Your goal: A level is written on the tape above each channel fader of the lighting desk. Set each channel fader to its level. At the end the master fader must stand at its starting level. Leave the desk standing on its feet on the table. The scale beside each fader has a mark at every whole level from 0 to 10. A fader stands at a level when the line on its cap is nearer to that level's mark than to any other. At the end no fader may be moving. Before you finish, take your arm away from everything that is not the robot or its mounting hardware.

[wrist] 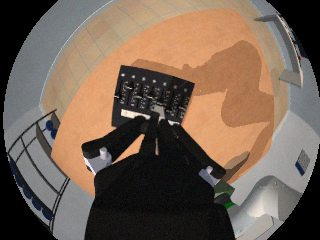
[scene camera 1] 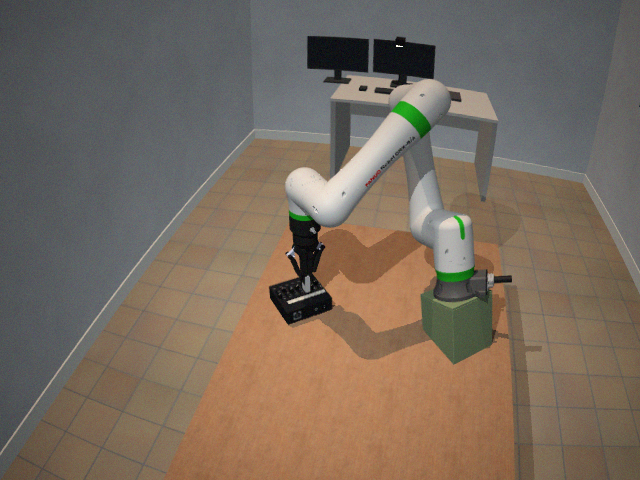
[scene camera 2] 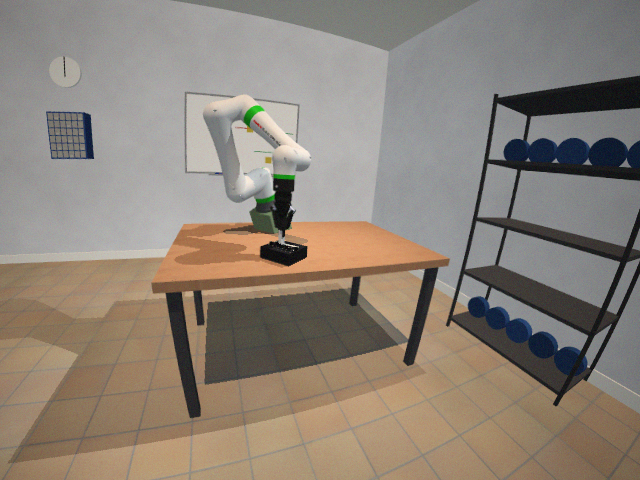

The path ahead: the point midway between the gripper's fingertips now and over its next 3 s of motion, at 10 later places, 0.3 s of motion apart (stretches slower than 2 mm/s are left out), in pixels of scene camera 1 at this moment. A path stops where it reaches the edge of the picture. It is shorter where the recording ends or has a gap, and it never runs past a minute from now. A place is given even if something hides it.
The gripper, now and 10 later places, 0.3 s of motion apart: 306,289; 306,289; 306,289; 306,290; 306,289; 306,287; 306,282; 306,281; 306,276; 306,266; 306,260
